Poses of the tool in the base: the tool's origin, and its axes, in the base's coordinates. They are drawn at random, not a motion.
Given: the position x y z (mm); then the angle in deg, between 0 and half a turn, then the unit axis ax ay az.
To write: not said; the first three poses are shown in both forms.
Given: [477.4 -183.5 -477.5 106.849 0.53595 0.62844 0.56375]
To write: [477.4 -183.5 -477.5 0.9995 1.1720 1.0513]
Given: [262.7 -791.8 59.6 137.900 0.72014 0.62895 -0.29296]
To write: [262.7 -791.8 59.6 1.7332 1.5138 -0.7051]
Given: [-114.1 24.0 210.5 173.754 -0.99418 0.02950 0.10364]
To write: [-114.1 24.0 210.5 -3.0149 0.0895 0.3143]
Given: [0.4 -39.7 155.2 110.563 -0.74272 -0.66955 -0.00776]
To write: [0.4 -39.7 155.2 -1.4332 -1.2920 -0.0150]
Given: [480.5 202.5 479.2 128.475 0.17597 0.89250 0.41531]
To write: [480.5 202.5 479.2 0.3946 2.0013 0.9313]
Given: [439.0 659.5 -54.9 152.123 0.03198 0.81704 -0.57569]
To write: [439.0 659.5 -54.9 0.0849 2.1693 -1.5285]
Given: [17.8 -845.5 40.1 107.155 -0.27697 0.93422 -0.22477]
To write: [17.8 -845.5 40.1 -0.5180 1.7472 -0.4204]
